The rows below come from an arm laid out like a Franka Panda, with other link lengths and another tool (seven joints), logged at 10 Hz.
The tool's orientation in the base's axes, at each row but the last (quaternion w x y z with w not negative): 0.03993 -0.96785 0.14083 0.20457; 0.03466 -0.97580 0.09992 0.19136; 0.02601 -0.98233 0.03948 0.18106; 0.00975 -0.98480 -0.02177 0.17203; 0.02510 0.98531 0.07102 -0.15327; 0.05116 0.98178 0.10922 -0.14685
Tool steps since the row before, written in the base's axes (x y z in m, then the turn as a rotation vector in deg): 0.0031 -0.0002 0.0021 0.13 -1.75 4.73; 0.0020 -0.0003 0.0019 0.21 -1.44 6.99; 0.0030 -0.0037 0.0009 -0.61 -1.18 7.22; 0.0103 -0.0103 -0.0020 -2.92 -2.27 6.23; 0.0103 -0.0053 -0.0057 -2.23 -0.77 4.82; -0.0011 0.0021 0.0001 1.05 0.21 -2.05
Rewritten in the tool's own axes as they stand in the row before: 0.0019 -0.0007 -0.0031 -1.36 1.54 -4.61; 0.0011 -0.0002 -0.0025 -2.21 1.16 -6.69; 0.0027 0.0034 -0.0021 -3.07 0.96 -6.60; 0.0099 0.0107 -0.0017 -4.96 1.99 -4.90; 0.0108 0.0066 0.0027 -3.68 0.57 -3.87; -0.0006 -0.0023 -0.0001 1.64 -0.10 1.63
